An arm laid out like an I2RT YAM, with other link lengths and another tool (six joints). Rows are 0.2 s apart.
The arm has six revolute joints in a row. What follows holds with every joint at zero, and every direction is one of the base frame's.
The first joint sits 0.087 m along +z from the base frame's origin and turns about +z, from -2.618 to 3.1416 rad.
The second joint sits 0.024 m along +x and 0.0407 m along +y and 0.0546 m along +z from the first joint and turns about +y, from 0 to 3.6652 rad.
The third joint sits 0.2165 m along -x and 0.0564 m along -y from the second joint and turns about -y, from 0 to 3.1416 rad.
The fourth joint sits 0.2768 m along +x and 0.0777 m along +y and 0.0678 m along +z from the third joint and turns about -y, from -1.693 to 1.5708 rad.
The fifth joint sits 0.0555 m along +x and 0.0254 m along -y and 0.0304 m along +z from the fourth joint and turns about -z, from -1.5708 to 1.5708 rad.
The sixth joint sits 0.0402 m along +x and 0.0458 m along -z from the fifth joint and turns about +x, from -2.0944 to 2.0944 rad.
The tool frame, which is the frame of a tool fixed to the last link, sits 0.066 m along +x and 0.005 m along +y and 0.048 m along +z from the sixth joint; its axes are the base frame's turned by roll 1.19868, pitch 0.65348 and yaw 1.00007 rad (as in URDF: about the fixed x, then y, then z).
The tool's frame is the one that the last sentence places.
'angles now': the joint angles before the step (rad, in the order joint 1, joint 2, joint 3, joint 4, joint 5, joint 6). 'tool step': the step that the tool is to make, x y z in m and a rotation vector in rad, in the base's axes. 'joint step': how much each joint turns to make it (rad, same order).
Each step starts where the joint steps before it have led.
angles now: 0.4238 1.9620 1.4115 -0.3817 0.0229 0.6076
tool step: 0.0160 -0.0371 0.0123 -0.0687 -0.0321 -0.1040
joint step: -0.0650 -0.0088 0.0238 -0.0282 0.0840 -0.0140
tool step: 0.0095 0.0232 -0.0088 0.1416 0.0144 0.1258
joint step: -0.0046 0.0571 0.0390 0.0544 -0.1888 -0.0183
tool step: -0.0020 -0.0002 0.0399 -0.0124 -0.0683 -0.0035
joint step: 0.0068 -0.0725 0.0205 -0.0343 0.0336 -0.0154
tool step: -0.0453 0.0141 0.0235 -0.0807 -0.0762 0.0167
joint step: 0.0872 -0.1832 -0.1640 0.0194 0.1241 -0.0204
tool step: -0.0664 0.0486 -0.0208 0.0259 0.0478 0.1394
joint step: 0.1655 -0.1102 -0.1777 0.0359 -0.0157 0.0510
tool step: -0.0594 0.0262 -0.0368 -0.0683 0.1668 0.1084
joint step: 0.1328 -0.0209 -0.0757 -0.1202 -0.0262 0.0507
